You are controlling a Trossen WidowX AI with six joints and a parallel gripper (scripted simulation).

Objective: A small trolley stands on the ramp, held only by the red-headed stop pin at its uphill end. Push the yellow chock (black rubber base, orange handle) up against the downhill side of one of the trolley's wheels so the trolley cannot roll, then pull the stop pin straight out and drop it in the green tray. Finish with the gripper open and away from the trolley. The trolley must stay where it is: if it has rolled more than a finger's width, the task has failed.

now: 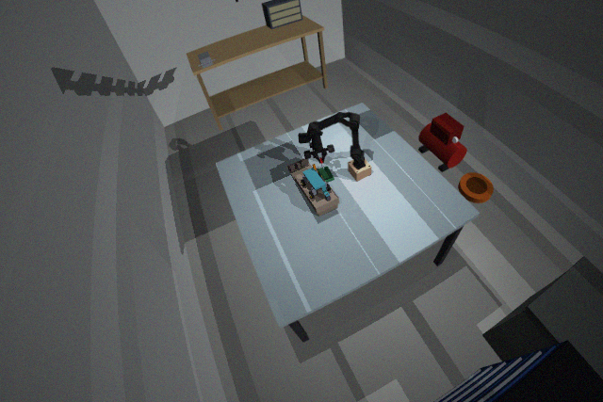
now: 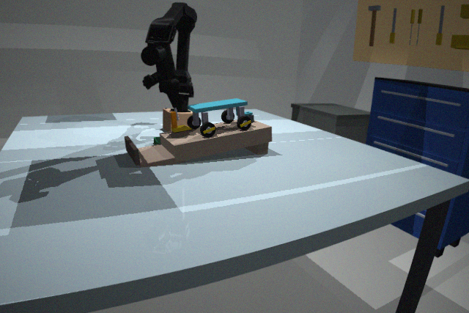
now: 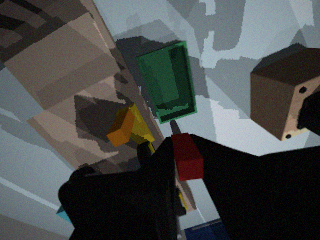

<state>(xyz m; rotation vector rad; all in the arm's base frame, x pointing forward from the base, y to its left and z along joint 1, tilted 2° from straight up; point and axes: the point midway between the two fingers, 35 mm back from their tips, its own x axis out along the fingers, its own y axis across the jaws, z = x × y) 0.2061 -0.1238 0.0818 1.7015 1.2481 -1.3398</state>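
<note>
My gripper tip is now right at the red-headed stop pin. Also, from my gripper tip: blue-topped trolley 11 cm ahead, 10 cm to the left, 2 cm below; then green tray 2 cm behind, 14 cm below; then yellow chock 5 cm ahead, 5 cm below.
</note>
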